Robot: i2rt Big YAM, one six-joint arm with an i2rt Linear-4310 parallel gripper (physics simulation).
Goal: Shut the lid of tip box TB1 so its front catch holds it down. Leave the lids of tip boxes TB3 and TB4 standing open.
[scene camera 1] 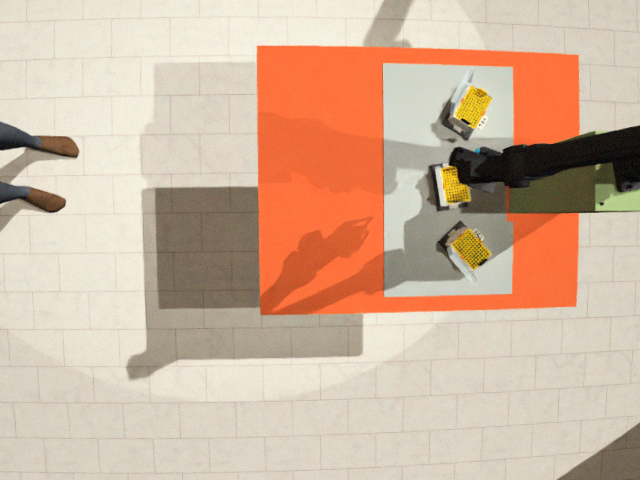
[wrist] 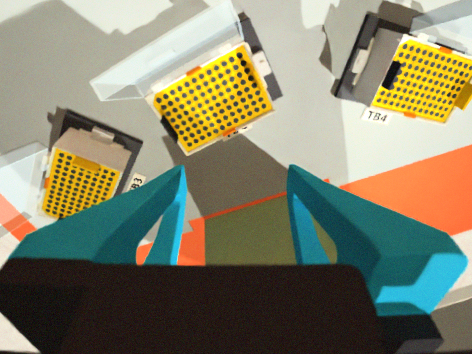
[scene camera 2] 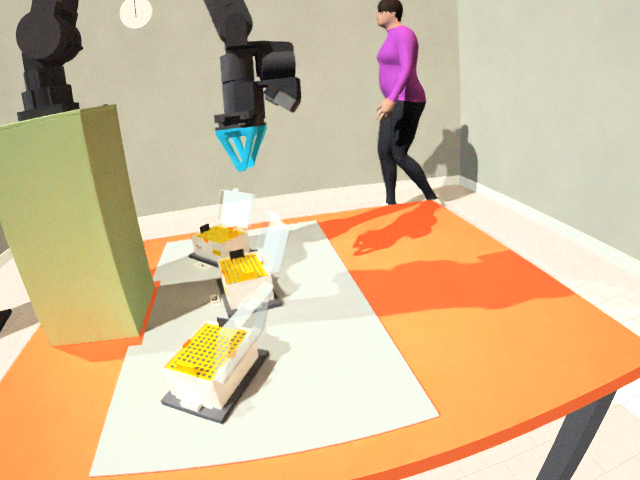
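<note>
TB1 is the middle tip box with a yellow rack; its label is mostly hidden in the wrist view. Its clear lid stands open. TB4 has its lid open. TB3 also has its lid open. My gripper is partly open and empty, pointing down, high above the boxes and touching none. In scene camera 1 the arm hides its fingertips and part of TB1.
The boxes stand on a grey mat on an orange table. A tall green pedestal bears the arm beside the mat. A person stands beyond the table in scene camera 2.
</note>
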